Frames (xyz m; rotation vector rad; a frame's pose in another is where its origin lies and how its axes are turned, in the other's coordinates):
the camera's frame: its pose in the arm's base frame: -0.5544 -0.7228 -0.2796 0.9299 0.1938 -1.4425
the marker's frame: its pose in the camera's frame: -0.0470 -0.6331 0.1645 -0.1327 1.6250 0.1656
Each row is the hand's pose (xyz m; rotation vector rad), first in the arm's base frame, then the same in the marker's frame.
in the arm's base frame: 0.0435 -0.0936 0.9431 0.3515 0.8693 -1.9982
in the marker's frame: 0.1070 1.7718 -0.7698 0.3532 -1.5129 -1.1798
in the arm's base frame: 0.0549 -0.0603 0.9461 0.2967 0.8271 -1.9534
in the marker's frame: 0.1326 1.7825 -0.7917 0.2766 -1.5598 -1.1749
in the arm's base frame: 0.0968 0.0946 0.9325 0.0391 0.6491 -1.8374
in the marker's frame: 0.2638 1.8077 -0.8816 0.0137 -1.7736 -1.2011
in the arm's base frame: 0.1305 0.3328 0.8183 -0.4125 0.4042 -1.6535
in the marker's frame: 0.5093 1.7695 -0.9775 -0.4232 -2.0817 -1.3076
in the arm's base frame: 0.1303 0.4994 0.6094 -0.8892 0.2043 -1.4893
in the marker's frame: 0.7492 1.6519 -0.9790 -0.8426 -2.3374 -1.5062
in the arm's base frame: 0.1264 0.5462 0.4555 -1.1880 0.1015 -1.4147
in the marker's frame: 0.8726 1.5632 -0.9260 1.0390 2.4198 1.6555
